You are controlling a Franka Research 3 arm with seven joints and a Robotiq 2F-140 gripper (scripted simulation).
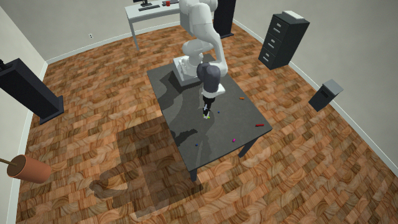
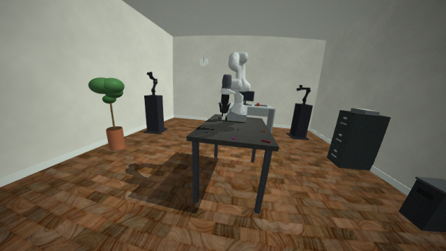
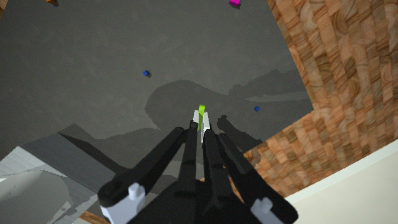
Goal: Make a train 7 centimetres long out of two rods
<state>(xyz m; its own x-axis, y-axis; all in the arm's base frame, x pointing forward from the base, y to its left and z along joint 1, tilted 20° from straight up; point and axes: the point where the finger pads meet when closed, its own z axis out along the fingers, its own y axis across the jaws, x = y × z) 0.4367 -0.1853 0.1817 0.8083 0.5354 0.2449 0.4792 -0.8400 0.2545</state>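
Now: the magenta rod 230 mm ahead of my hand, 100 mm to the left of it and 140 mm below it. The rest, counted from my hand: orange rod (30 mm behind, 430 mm to the left, 140 mm below); lime rod (30 mm below); red rod (260 mm ahead, 360 mm to the left, 140 mm below).
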